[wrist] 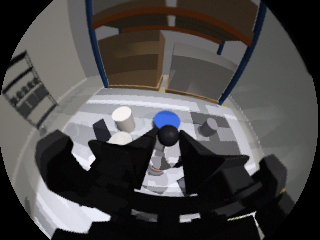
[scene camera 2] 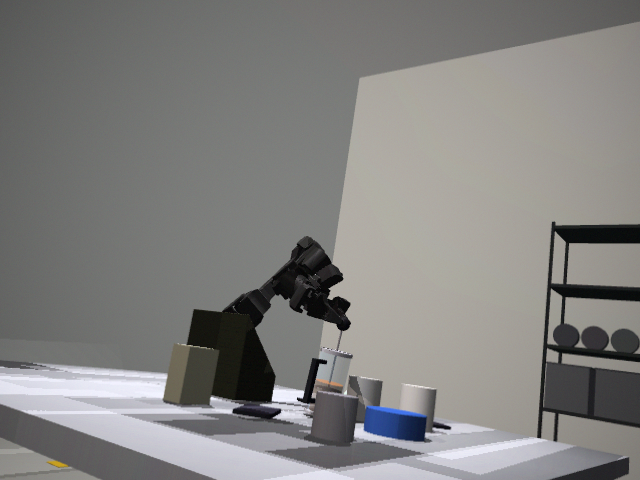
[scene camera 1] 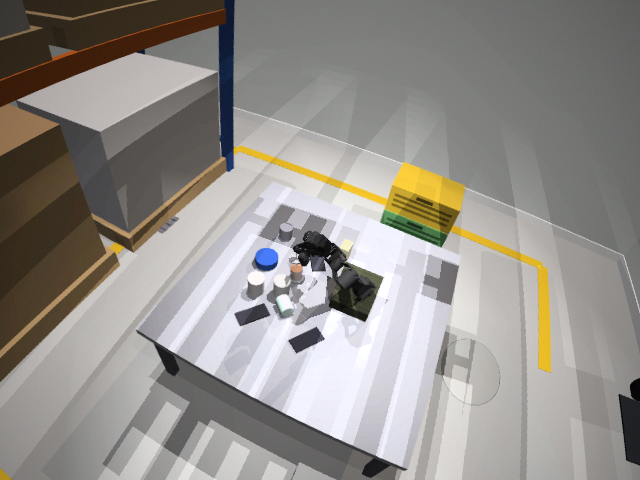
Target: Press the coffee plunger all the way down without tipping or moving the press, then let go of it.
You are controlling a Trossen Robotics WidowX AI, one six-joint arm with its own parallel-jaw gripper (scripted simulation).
Note:
I see my gripper, a coffee press, a beige block, a grey cylinder and a blue disc.
My gripper shows as well in the wrist view.

